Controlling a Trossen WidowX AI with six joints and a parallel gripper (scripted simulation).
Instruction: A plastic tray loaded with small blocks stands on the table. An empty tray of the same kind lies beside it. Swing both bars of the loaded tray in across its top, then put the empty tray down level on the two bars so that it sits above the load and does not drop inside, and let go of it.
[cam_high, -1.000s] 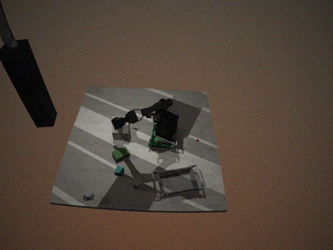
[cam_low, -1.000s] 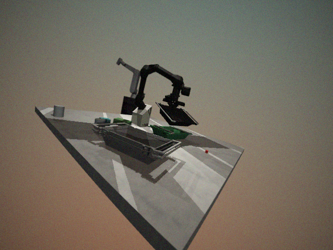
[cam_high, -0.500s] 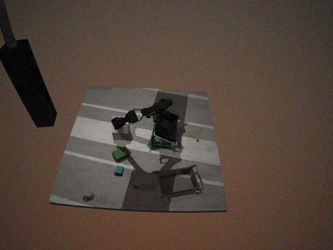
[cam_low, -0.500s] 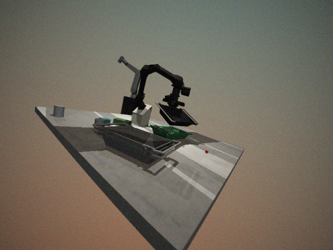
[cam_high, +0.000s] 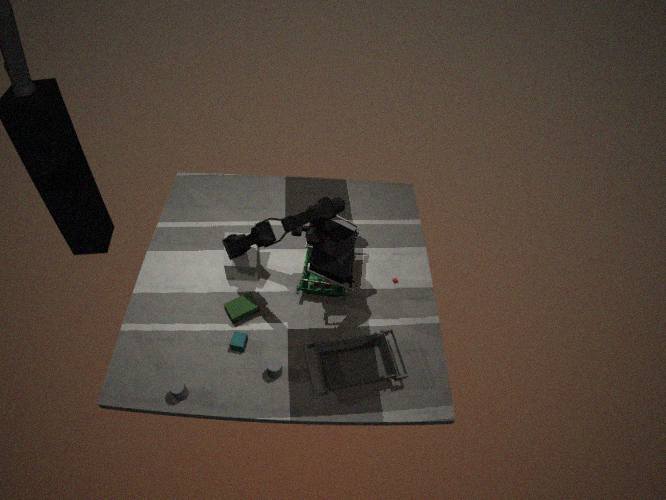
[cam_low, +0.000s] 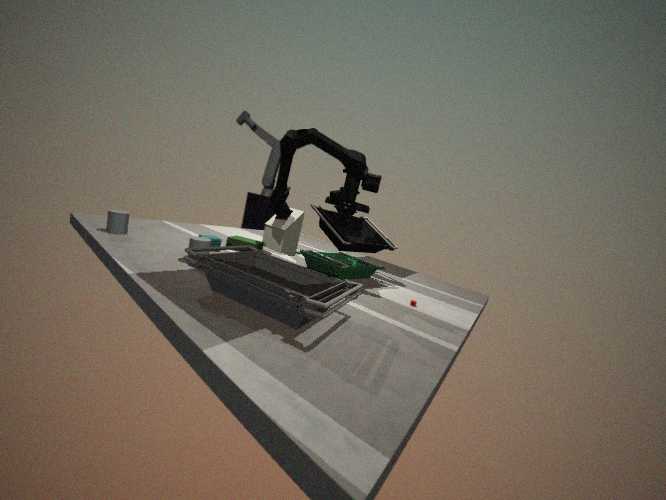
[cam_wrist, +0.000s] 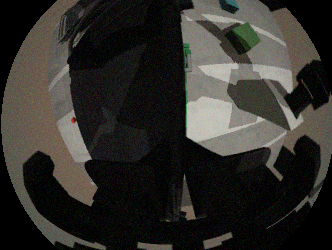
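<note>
The dark tray lies 8 cm ahead of my gripper tip and 2 cm to the right of it. Also, from my gripper tip: teal cube 32 cm behind, 32 cm to the right, 16 cm below; green block 31 cm behind, 17 cm to the right, 16 cm below.
</note>
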